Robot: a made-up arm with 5 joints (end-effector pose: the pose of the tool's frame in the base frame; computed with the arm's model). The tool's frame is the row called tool. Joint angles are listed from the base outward.
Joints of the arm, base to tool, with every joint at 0 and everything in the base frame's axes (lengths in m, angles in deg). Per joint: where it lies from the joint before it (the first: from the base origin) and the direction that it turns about. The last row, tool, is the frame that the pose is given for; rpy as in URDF.
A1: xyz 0.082 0 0.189 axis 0 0 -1
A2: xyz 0.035 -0.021 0.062 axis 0 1 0
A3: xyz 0.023 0 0.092 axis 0 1 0
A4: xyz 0.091 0 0.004 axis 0 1 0
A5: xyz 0.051 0.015 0 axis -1 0 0
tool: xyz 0 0 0 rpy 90 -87.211 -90
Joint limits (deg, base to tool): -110..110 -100..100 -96.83..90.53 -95..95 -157.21..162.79
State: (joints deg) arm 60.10 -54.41 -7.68 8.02 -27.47
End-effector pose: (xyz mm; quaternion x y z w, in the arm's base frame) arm 98.0 -39.9 446.8 -0.2449 -0.9192 -0.2188 0.2174
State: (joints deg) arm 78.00 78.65 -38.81 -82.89 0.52
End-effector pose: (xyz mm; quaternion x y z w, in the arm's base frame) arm 125.9 -235.4 226.1 -0.5630 -0.7241 -0.2568 0.3046
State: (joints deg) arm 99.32 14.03 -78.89 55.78 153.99
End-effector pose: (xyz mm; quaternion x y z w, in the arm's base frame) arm 49.4 -161.9 426.8 -0.6213 0.4392 0.2839 0.5835
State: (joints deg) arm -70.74 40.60 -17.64 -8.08 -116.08
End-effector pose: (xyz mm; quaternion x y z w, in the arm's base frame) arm 169.1 231.2 261.0 0.6074 0.0511 -0.3232 0.7238
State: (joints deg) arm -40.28 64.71 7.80 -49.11 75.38
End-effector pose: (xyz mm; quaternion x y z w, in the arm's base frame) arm 243.0 128.6 163.7 -0.1528 -0.5273 0.6964 0.4621
